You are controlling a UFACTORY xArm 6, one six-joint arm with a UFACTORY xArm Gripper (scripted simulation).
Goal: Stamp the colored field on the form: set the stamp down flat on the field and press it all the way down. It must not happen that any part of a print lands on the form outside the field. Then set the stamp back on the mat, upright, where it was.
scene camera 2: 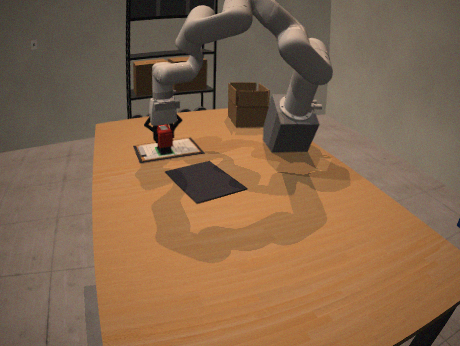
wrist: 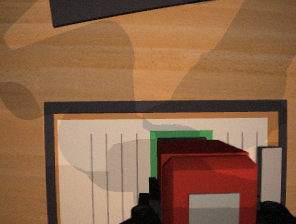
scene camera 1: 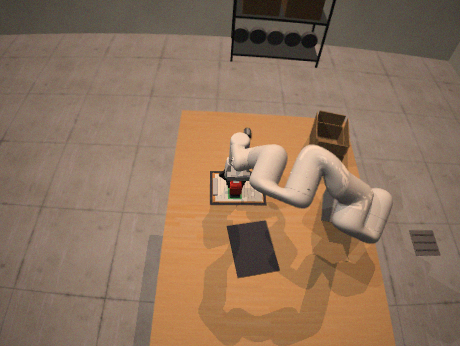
same spot on form: [wrist: 99, 154] = [scene camera 1: 252, 194]
